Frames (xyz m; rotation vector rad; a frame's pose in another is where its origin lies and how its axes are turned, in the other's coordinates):
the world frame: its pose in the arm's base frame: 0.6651 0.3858 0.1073 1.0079 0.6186 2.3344
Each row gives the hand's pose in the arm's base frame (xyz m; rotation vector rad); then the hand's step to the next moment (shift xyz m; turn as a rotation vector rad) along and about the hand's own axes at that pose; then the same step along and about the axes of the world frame.
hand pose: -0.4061 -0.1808 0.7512 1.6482 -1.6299 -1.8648
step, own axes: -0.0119 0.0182 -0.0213 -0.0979 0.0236 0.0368
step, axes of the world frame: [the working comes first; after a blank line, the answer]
step, axes of the arm's base frame: 0.0120 -0.0113 0.0256 -0.0036 0.0817 0.0693

-0.0007 0.0202 0.0227 0.0888 -0.0205 0.0565
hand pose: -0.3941 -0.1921 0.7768 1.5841 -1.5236 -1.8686
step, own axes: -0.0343 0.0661 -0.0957 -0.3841 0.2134 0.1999
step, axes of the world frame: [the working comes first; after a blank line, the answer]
step, axes of the arm's base frame: 0.0658 -0.0535 0.0867 -0.1096 0.2996 0.3622

-0.0264 0.0733 0.0929 0.4386 0.0147 0.2010
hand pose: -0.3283 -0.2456 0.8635 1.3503 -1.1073 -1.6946
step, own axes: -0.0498 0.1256 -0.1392 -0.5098 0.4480 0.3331
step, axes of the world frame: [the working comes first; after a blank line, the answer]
step, axes of the arm's base frame: 0.1478 -0.0323 0.1214 -0.2102 0.3459 0.6385

-0.0435 0.0548 0.1809 0.6707 0.1693 0.3050
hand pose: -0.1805 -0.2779 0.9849 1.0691 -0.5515 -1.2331
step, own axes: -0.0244 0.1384 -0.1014 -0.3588 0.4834 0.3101
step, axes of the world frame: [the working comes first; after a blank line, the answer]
step, axes of the arm's base frame: 0.1431 0.0537 0.0817 -0.1301 0.2114 0.6300

-0.0084 -0.0326 0.1700 0.5362 0.2445 0.3336
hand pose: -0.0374 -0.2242 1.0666 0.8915 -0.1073 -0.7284
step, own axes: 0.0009 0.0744 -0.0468 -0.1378 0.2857 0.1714
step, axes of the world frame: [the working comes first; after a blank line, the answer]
step, axes of the arm's base frame: 0.0580 0.0612 0.0250 -0.0162 0.0869 0.3495

0.0167 -0.0480 0.0717 0.2458 0.1433 0.2215
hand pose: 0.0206 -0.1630 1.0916 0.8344 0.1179 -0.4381
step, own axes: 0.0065 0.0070 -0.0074 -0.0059 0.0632 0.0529
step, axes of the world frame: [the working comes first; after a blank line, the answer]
step, axes of the arm's base frame: 0.0093 0.0074 -0.0019 0.0176 0.0001 0.0807

-0.0019 -0.0094 0.0074 0.0318 0.0424 0.0634
